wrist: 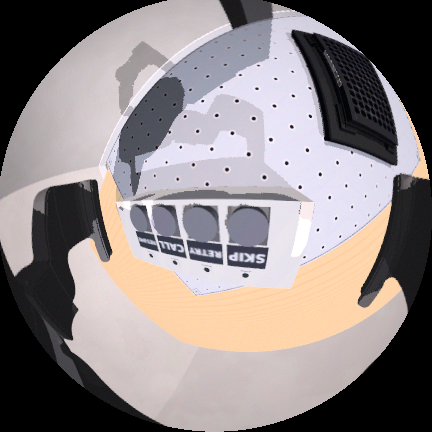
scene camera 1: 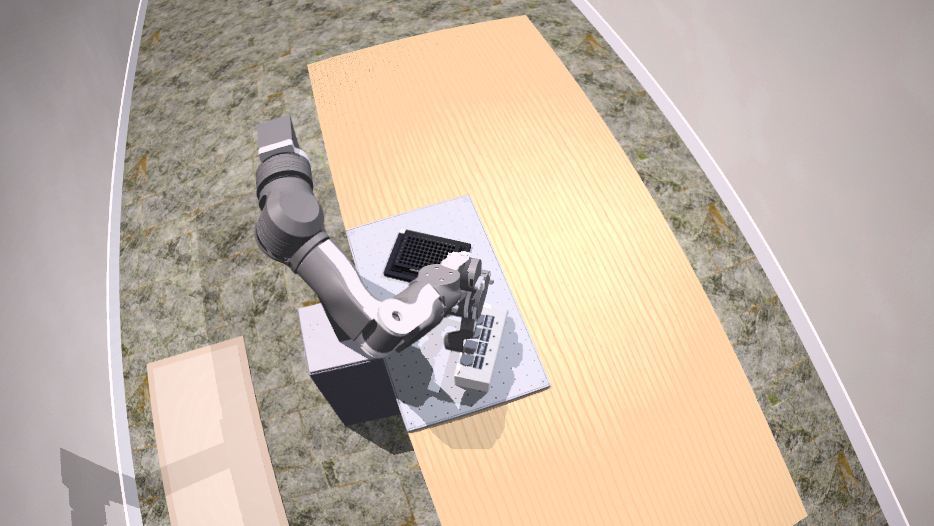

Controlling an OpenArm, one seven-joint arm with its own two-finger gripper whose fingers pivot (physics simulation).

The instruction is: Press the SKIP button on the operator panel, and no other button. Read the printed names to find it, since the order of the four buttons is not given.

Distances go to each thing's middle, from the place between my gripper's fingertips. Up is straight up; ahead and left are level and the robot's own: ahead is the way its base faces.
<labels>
I see the operator panel point(scene camera 1: 478, 376) 60 mm below my hand, 40 mm to the right of it and 10 mm ahead of it. Round my hand: box-shaped pedestal point(scene camera 1: 360, 392): 610 mm below, 270 mm behind, 220 mm to the left.
</labels>
